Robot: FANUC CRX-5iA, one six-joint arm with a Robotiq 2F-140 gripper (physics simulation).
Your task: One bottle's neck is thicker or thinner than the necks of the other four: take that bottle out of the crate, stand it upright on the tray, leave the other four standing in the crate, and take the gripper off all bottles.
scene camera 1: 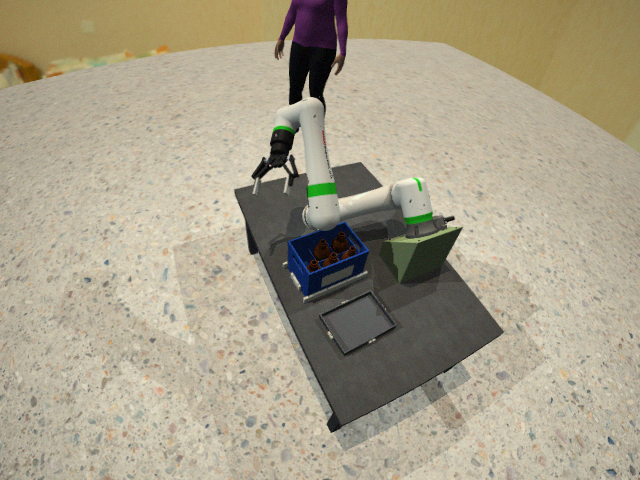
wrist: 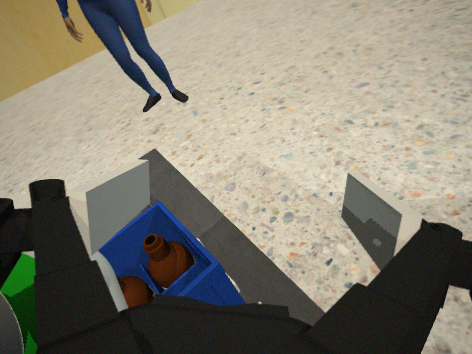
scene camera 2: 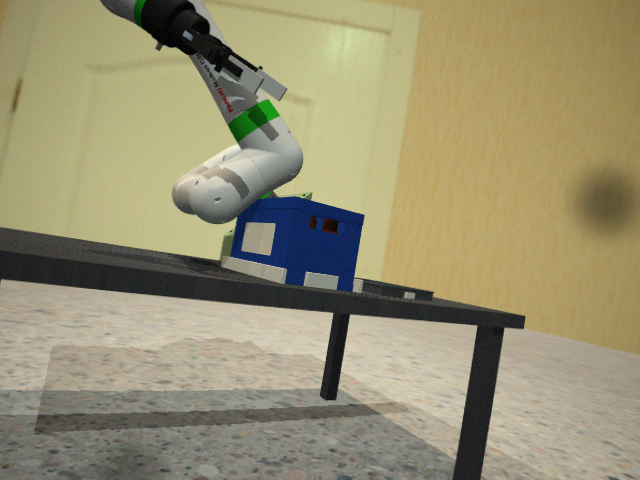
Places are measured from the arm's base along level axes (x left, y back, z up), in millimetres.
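Where they show: gripper, fingertip midpoint: [scene camera 1: 270,194] [wrist: 244,188] [scene camera 2: 272,91]; arm's base at its link origin: [scene camera 1: 422,234].
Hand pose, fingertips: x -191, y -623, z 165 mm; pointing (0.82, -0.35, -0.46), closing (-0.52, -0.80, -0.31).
Observation:
Things, the pixels of their top centre, and the offset from my fingertips. "spot": a spot on its surface instead. Level surfaces: height alone.
- blue crate at its top centre: [wrist: 104,293] [scene camera 2: 298,207] [scene camera 1: 328,246] dy +201, dx +156, dz -174 mm
- back right bottle at its top centre: [scene camera 1: 341,233] dy +281, dx +93, dz -186 mm
- back left bottle at its top centre: [scene camera 1: 323,241] dy +190, dx +117, dz -186 mm
- front left bottle at its top centre: [wrist: 150,240] [scene camera 2: 331,215] [scene camera 1: 314,262] dy +125, dx +213, dz -186 mm
- grey tray at a spot on its surface: [scene camera 2: 413,290] [scene camera 1: 333,336] spot: dy +134, dx +473, dz -328 mm
- table at its surface level: dz -349 mm
The blue crate [scene camera 1: 315,281] [scene camera 2: 325,254] [wrist: 220,286] stands on the table. Several brown bottles stand inside it, among them a back right bottle [scene camera 1: 339,242], a back left bottle [scene camera 1: 321,251] and a front left bottle [scene camera 1: 313,266]. In the wrist view one bottle [wrist: 171,264] shows its open neck, and another bottle [wrist: 136,292] is partly hidden by the arm and gripper. I cannot tell which neck differs. The grey tray [scene camera 1: 332,333] [scene camera 2: 413,290] lies beside the crate, with no bottle on it. My gripper [scene camera 1: 270,193] [scene camera 2: 268,88] [wrist: 244,188] is wide open and empty, high up and away from the bottles.
Pale strips [scene camera 1: 336,287] [scene camera 2: 321,280] edge the crate's foot. The green pedestal [scene camera 1: 421,255] carries the arm, whose elbow [scene camera 1: 323,214] [scene camera 2: 219,198] hangs close by the crate. A person in purple [scene camera 1: 312,31] stands behind the table [scene camera 1: 382,374]; a person in blue [wrist: 117,35] stands on the floor.

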